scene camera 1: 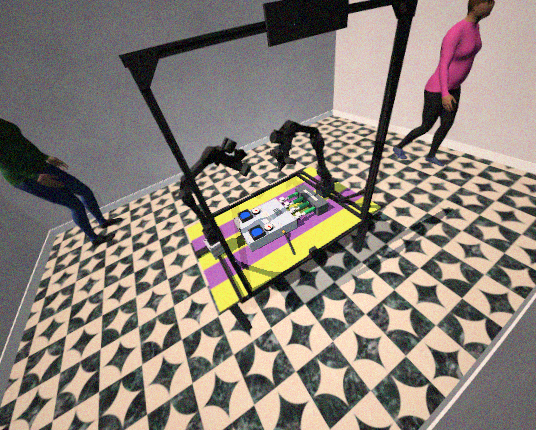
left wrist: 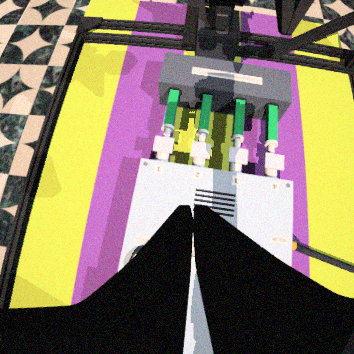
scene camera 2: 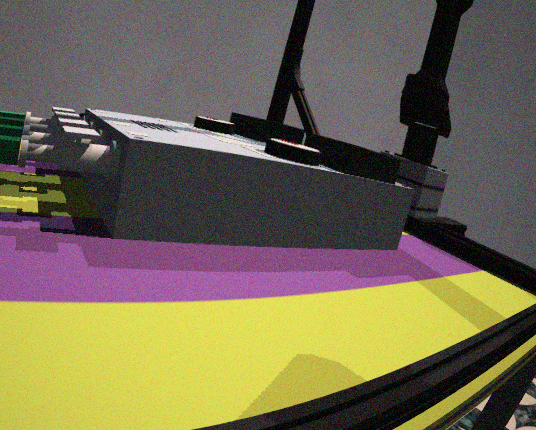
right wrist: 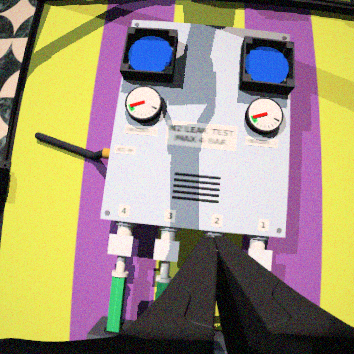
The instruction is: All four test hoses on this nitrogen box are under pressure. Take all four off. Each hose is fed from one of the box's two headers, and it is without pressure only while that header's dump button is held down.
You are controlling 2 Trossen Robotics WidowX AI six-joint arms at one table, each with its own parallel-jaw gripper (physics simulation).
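Places are measured from the left arm's base along level axes (x back, y right, z up), in metres.
Pixels of known places: left gripper, fingertip midpoint: (left wrist: 190,216); right gripper, fingertip midpoint: (scene camera 1: 279,171) (left wrist: 283,33) (right wrist: 211,246); left arm's base at its link origin: (scene camera 1: 213,240) (scene camera 2: 416,162); right arm's base at its link origin: (scene camera 1: 325,183) (left wrist: 218,20).
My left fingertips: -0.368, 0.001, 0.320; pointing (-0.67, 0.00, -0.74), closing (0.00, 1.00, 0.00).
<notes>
Ahead of a thing's pixels: the offset from my left fingertips to its top centre, as dx, dy, dz. "*": to the spot under its first point.
The nitrogen box (scene camera 1: 274,216) (scene camera 2: 260,200) (left wrist: 165,192) (right wrist: 140,175) has two blue dump buttons in black housings, one @(* +0.123, +0.130, -0.336) (right wrist: 150,54) on the port 4 side, the other @(* +0.094, -0.060, -0.336) (right wrist: 268,65) on the port 1 side. The gauges (right wrist: 144,104) (right wrist: 264,116) both have red needles pointing left and slightly down, near green marks. Green hoses at port 1 @(* -0.288, -0.006, -0.367) (left wrist: 171,111), port 2 @(* -0.284, +0.063, -0.368) (left wrist: 205,113), port 3 @(* -0.272, +0.132, -0.368) (left wrist: 239,119) and port 4 @(* -0.267, +0.200, -0.367) (left wrist: 272,122) sit in line with white connectors. My left gripper (left wrist: 190,216) is shut and empty, above the box. My right gripper (right wrist: 211,246) is shut and empty, above the port side.
A grey block (left wrist: 175,67) (scene camera 1: 317,199) stands at the hoses' far ends. A black supply hose @(* +0.004, +0.302, -0.418) (right wrist: 65,144) (left wrist: 325,257) with an orange fitting leaves the box's side. Black frame rails (scene camera 2: 400,385) edge the striped table. Two people stand beyond the frame in scene camera 1.
</notes>
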